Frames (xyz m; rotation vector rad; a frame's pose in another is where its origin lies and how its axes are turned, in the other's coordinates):
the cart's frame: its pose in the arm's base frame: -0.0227 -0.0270 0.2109 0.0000 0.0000 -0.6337
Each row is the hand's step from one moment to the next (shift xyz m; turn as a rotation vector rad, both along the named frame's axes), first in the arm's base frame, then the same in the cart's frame.
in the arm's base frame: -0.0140 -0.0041 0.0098 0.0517 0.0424 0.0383
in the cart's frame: -0.0089 -0.0116 0.0098 0.0166 0.0648 0.0383
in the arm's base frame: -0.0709 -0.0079 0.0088 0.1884 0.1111 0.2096
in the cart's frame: -0.0525 -0.0483 0.0088 0.0860 0.2011 0.2096
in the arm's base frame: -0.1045 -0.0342 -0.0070 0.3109 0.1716 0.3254
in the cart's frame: -0.0640 -0.0894 -0.0070 0.1489 0.3224 0.3254
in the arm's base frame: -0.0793 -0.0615 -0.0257 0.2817 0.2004 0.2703
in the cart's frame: -0.0275 -0.0965 -0.0257 0.1083 0.3283 0.2703
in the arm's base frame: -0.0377 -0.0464 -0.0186 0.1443 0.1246 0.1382
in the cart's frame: -0.0029 -0.0597 -0.0186 0.0425 0.1859 0.1382
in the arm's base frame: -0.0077 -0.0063 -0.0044 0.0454 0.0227 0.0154
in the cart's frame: -0.0025 -0.0096 -0.0044 0.0231 0.0452 0.0154
